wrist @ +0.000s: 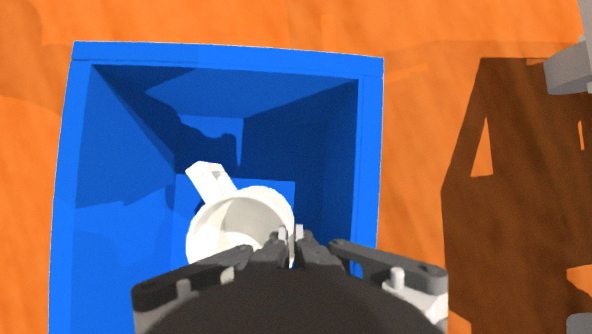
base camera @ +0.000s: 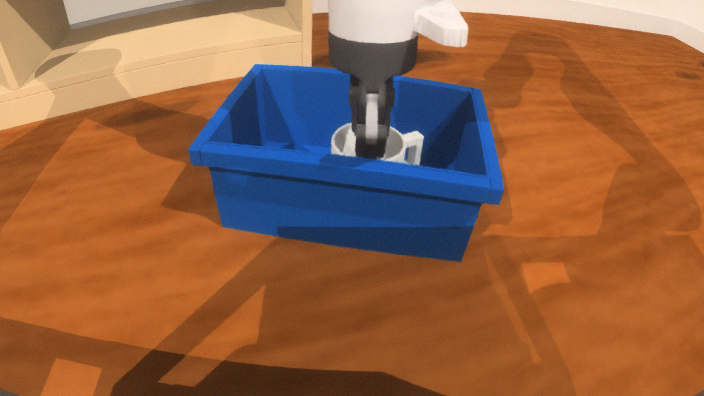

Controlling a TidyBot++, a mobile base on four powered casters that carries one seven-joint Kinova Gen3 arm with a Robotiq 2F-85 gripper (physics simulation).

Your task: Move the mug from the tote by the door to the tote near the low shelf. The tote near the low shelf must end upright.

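Places are measured from the arm's base along level axes (x ahead, y left, z up), in millimetres.
Where they show: gripper, fingertip midpoint: point(wrist: 291, 236).
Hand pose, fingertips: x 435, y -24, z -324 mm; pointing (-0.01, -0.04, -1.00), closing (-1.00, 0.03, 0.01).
Note:
Things, the pixels of their centre, and the offset from my fingertips.
- blue tote, body centre: point(wrist: 231, 255) point(base camera: 352, 153) dy +16, dx +53, dz -13 mm
- white mug, body centre: point(wrist: 241, 220) point(base camera: 377, 164) dy -12, dx +44, dz -19 mm
The blue tote point(base camera: 280, 159) point(wrist: 371, 150) stands upright on the wooden floor beside the low shelf. The white mug point(base camera: 343, 142) point(wrist: 245, 217) is upright inside the tote, with its opening up. Its handle points right in the base view and to the upper left in the wrist view. My gripper point(base camera: 371, 150) point(wrist: 291, 236) reaches down into the tote and is shut on the mug's wall at the rim. The tote's front wall hides the mug's lower part in the base view, so I cannot tell whether it touches the tote's floor. The tote by the door does not show.
The light wooden low shelf point(base camera: 220, 45) stands behind and left of the tote. A white wall point(base camera: 625, 10) runs along the back right. A grey part of my base point(wrist: 570, 70) shows at the right edge of the wrist view. Shadows lie across the floor.

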